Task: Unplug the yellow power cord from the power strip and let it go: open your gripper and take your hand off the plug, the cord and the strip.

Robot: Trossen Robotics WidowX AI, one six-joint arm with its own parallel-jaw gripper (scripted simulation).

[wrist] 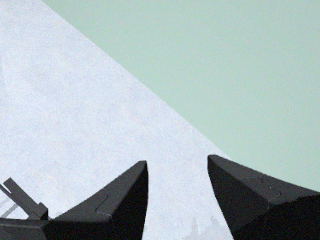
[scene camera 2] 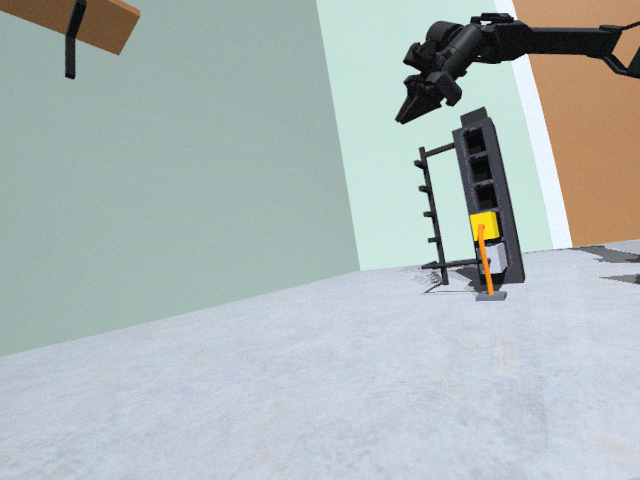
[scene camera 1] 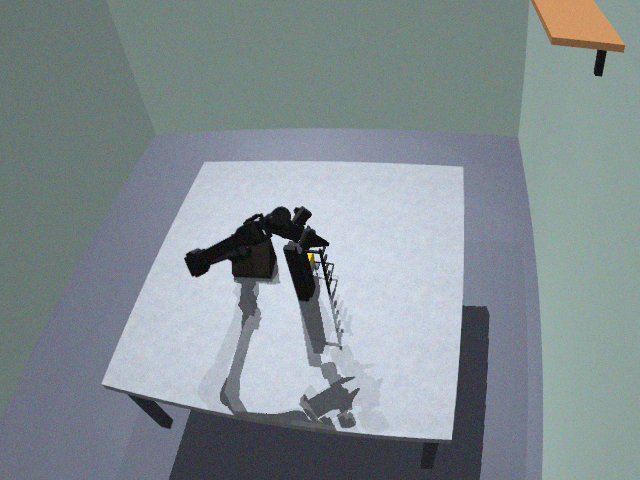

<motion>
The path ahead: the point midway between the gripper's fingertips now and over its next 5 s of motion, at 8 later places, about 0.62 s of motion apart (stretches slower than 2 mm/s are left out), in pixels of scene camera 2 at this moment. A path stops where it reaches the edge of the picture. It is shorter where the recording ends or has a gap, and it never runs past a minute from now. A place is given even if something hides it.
The gripper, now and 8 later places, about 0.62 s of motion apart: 398,122; 452,201; 474,212; 479,213; 482,221; 482,223; 474,217; 473,213; 476,212
</motion>
